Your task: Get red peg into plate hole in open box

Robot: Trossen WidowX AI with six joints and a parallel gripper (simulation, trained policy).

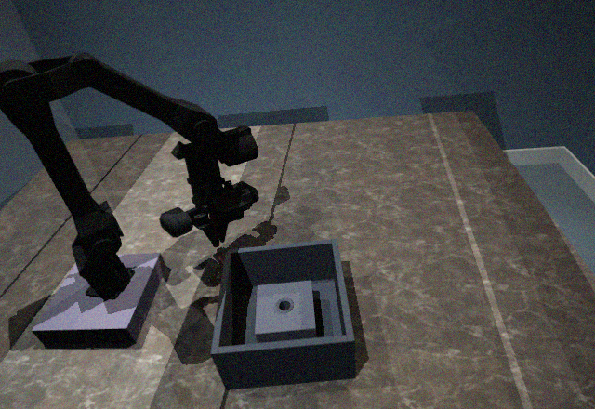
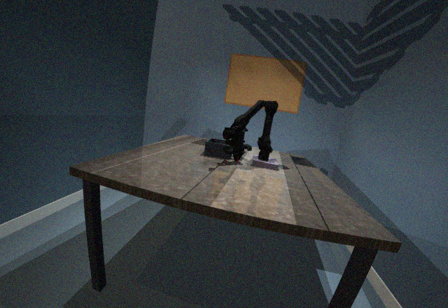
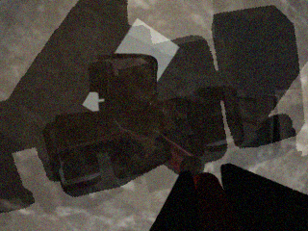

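Now: the plate 180 mm ahead of my gripper tip, 150 mm to the right of it and 20 mm above it. The rest, counted from my gripper tip: dark blue box (180 mm ahead, 150 mm to the right); red peg (30 mm above, 10 mm to the left, 10 mm behind).
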